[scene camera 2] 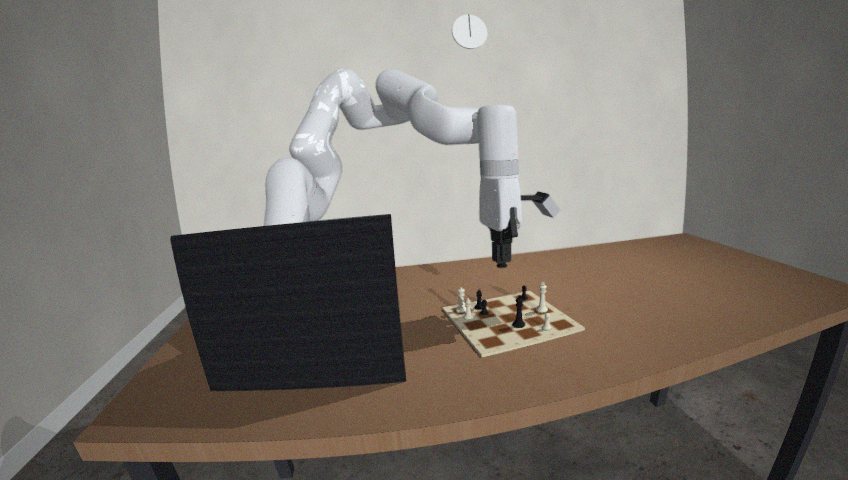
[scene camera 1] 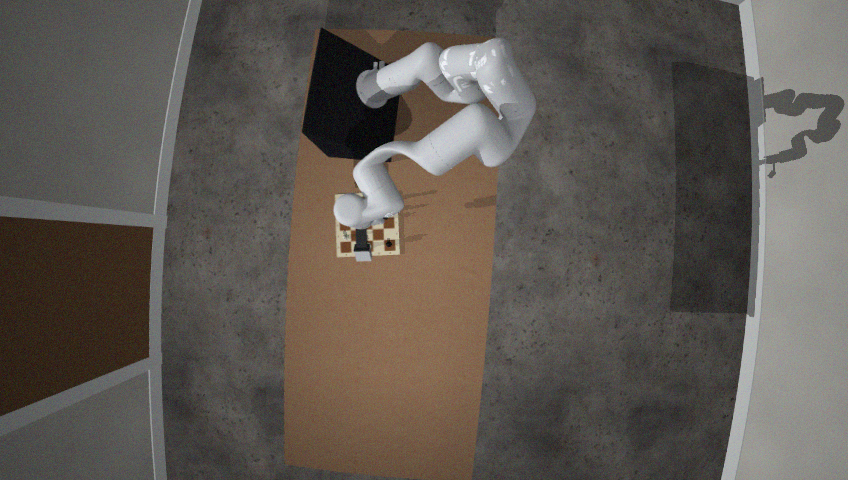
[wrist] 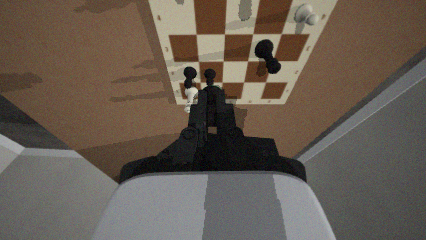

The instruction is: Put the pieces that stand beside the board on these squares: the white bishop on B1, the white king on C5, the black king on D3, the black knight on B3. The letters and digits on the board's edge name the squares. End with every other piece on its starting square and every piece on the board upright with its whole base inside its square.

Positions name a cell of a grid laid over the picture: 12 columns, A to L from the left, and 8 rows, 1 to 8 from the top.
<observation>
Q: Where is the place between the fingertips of my gripper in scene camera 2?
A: H5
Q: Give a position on a chessboard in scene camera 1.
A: F4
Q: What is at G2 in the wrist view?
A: A chessboard.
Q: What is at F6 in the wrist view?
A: My gripper.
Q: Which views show the chessboard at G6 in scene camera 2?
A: Scene camera 2, scene camera 1 and the wrist view: all of them.
</observation>
